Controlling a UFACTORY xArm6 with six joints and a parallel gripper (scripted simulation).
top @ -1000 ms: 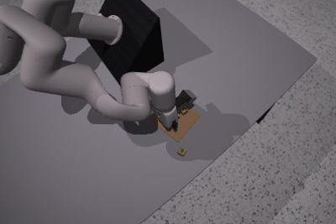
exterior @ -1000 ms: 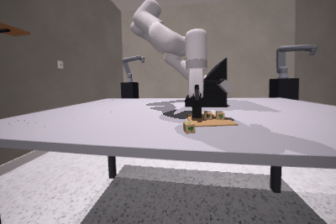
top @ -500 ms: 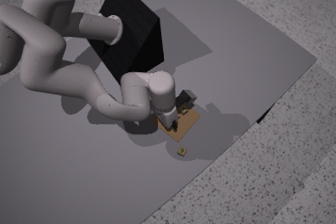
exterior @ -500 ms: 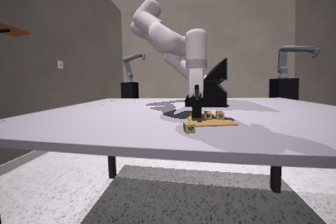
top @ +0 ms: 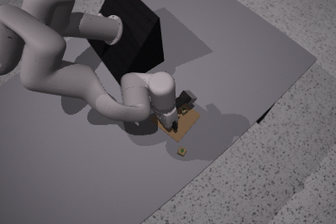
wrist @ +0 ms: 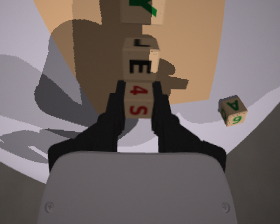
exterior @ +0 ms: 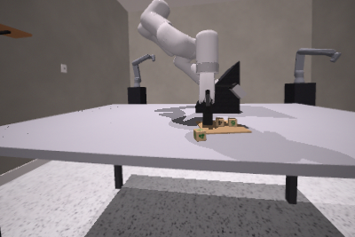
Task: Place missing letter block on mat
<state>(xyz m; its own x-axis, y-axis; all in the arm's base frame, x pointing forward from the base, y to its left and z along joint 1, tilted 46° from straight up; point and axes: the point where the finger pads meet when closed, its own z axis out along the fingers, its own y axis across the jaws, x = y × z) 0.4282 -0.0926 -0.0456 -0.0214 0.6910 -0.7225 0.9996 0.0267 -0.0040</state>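
My hand is 40 mm to the right of the mat and 30 mm above it.
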